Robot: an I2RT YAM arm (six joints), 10 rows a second.
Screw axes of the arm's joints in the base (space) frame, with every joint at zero. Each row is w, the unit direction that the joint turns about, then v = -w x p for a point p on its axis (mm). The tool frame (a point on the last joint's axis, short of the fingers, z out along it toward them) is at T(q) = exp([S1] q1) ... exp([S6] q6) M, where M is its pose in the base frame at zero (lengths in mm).
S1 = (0, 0, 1, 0, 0, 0)
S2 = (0, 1, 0, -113.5, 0, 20)
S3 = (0, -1, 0, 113.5, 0, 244)
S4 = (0, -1, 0, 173.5, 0, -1)
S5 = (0, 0, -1, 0, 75, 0)
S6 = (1, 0, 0, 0, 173.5, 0)
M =
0 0 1 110.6
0 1 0 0
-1 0 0 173.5
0 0 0 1
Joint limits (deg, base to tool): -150..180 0..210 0..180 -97..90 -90..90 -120..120
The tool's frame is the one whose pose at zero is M.
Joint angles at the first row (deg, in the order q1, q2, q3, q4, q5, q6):
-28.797, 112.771, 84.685, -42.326, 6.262, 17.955
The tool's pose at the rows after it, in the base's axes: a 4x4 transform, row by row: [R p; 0 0 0 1], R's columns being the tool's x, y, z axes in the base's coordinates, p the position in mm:
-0.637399 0.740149 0.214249 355.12; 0.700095 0.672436 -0.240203 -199.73; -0.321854 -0.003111 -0.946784 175.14; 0 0 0 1
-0.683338 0.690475 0.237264 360.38; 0.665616 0.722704 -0.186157 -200.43; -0.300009 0.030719 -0.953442 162.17; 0 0 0 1
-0.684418 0.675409 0.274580 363.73; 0.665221 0.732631 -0.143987 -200.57; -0.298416 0.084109 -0.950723 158.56; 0 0 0 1
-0.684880 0.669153 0.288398 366.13; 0.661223 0.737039 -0.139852 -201.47; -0.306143 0.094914 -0.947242 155.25; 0 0 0 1
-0.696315 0.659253 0.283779 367.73; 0.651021 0.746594 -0.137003 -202.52; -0.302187 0.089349 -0.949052 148.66; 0 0 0 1
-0.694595 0.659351 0.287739 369.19; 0.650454 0.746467 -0.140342 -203.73; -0.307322 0.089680 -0.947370 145.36; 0 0 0 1
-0.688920 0.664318 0.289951 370.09; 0.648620 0.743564 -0.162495 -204.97; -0.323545 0.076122 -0.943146 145.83; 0 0 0 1
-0.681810 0.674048 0.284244 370.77; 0.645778 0.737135 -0.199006 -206.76; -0.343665 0.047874 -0.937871 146.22; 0 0 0 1
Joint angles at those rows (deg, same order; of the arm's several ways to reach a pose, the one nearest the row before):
-28.818, 115.240, 84.661, -41.647, 6.153, 17.934
-28.841, 117.273, 84.685, -40.075, 2.787, 14.698
-28.906, 117.907, 84.685, -38.720, -0.383, 14.567
-28.905, 118.475, 84.662, -37.518, -0.973, 14.349
-28.927, 119.481, 84.663, -36.840, -0.994, 13.475
-28.971, 120.027, 84.663, -35.988, -0.951, 13.453
-28.971, 120.027, 84.663, -35.223, 0.098, 13.519
-28.971, 120.050, 84.664, -34.414, 2.087, 13.584

